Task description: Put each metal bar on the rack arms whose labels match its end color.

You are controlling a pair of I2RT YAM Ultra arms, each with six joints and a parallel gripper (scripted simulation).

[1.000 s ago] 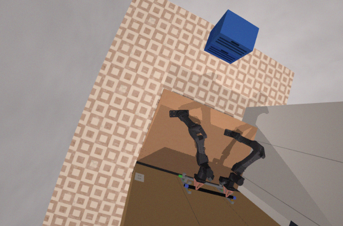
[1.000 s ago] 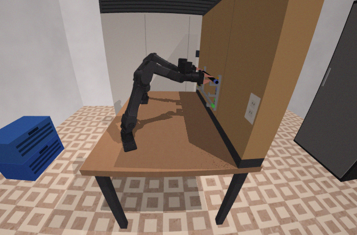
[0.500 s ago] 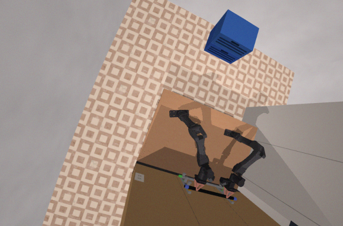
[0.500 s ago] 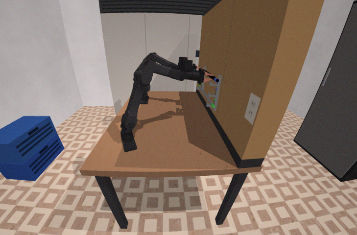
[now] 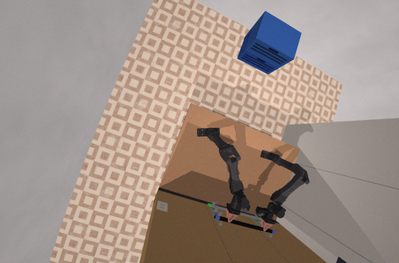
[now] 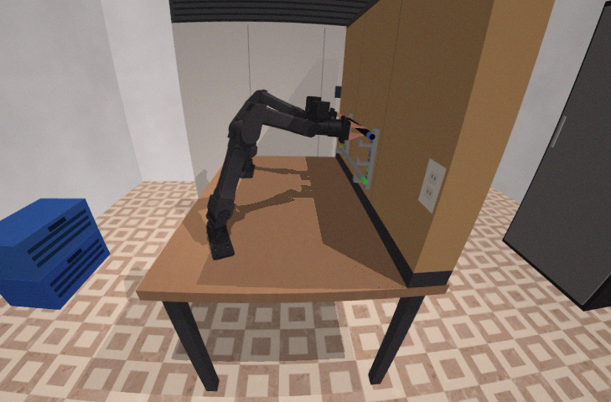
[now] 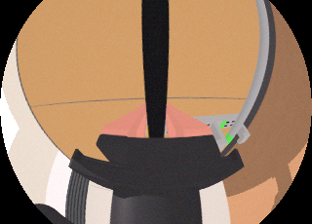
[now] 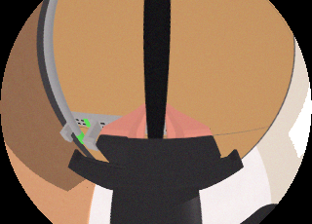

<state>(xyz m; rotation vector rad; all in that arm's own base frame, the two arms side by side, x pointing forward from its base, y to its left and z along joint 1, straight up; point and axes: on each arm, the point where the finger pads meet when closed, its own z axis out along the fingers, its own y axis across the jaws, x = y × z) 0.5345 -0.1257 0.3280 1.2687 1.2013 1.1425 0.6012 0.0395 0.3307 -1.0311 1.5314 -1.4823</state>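
The black bar lies 15 cm to the right of my left hand. The rest, counted from my left hand: brown wall panel 10 cm ahead, 19 cm to the right, 10 cm above; black baseboard 4 cm ahead, 19 cm to the right, 30 cm below.
The black bar lies 15 cm to the left of my right hand. From my right hand the other things lie so: brown wall panel: 10 cm to the left, 10 cm ahead, 9 cm above; black baseboard: 30 cm below, 10 cm to the left, 4 cm ahead.
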